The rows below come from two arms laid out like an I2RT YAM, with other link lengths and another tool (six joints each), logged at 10 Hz.
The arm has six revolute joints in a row. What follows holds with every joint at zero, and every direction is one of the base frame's. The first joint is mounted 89.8 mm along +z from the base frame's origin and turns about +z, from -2.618 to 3.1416 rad. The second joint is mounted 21.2 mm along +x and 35.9 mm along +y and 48.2 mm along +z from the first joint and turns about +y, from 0 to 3.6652 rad. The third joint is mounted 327.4 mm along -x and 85.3 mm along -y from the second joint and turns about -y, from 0 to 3.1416 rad. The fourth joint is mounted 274.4 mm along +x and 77.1 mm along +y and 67.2 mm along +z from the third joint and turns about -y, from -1.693 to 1.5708 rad. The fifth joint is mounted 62.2 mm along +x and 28.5 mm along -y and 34 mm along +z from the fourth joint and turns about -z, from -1.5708 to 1.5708 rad. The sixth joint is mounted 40.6 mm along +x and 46.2 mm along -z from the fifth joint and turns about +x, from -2.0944 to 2.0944 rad. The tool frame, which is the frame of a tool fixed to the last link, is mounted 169 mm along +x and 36 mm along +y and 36 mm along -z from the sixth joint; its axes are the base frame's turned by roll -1.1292, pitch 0.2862 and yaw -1.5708 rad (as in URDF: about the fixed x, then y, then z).
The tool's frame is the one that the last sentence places.
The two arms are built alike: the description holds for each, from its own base.
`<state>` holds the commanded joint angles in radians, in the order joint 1, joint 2, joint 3, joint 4, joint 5, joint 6, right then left.
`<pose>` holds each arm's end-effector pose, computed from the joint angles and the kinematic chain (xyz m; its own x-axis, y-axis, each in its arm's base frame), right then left.
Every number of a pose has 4 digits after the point.
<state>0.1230 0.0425 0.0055 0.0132 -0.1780 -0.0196 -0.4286 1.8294 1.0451 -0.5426 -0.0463 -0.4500</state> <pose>0.2213 0.0989 0.1538 0.2797 -0.9221 -0.2674 0.3169 0.3516 -0.8809 0.3322 -0.1236 0.0309 -0.2556 -0.9668 -0.0049 -0.7450 0.2002 -0.6363</pose>
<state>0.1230 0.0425 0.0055 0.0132 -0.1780 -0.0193 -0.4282 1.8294 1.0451 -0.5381 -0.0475 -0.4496</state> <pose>0.2213 0.0990 0.1538 0.2797 -0.9220 -0.2677 0.3168 0.3519 -0.8808 0.3335 -0.1237 0.0310 -0.2553 -0.9668 -0.0054 -0.7421 0.1996 -0.6399</pose>
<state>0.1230 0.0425 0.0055 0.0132 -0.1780 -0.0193 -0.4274 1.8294 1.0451 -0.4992 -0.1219 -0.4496</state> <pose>0.2213 0.0990 0.1538 0.2797 -0.9220 -0.2677 0.3168 0.3519 -0.8808 0.3492 -0.1136 0.0340 -0.2330 -0.9700 -0.0690 -0.7035 0.2171 -0.6767</pose>
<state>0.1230 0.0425 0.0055 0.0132 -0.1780 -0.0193 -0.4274 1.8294 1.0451 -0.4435 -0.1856 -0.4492</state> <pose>0.2213 0.0990 0.1538 0.2797 -0.9220 -0.2677 0.3168 0.3519 -0.8808 0.3675 -0.1076 0.0383 -0.2072 -0.9713 -0.1169 -0.6548 0.2265 -0.7211</pose>
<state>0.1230 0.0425 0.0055 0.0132 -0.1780 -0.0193 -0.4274 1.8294 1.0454 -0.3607 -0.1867 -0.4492</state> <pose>0.2213 0.0990 0.1538 0.2797 -0.9220 -0.2677 0.3168 0.3519 -0.8808 0.3879 -0.1167 0.0421 -0.1985 -0.9750 -0.0997 -0.5979 0.2011 -0.7759</pose>
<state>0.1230 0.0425 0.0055 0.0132 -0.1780 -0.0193 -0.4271 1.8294 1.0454 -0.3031 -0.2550 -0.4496</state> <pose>0.2213 0.0990 0.1538 0.2797 -0.9220 -0.2677 0.3168 0.3519 -0.8808 0.4057 -0.1096 0.0494 -0.1591 -0.9766 -0.1447 -0.5423 0.2089 -0.8138</pose>
